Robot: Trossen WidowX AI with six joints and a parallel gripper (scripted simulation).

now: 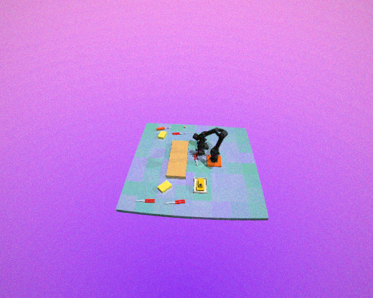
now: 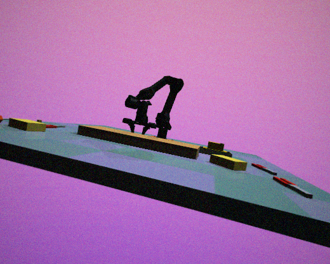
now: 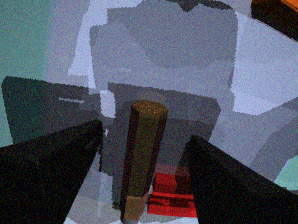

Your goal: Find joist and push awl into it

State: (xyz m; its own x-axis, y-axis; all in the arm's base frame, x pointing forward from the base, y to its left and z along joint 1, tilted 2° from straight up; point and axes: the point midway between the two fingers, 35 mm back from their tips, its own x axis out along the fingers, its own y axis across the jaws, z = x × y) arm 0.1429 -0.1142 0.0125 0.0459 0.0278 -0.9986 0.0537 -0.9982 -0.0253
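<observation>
Right now the awl is 60 mm ahead of my gripper tip. Also, from my gripper tip: yellow stud finder 20 mm ahead, 450 mm to the left, 50 mm above; white tray 20 mm ahead, 430 mm to the left, 10 mm above.
</observation>
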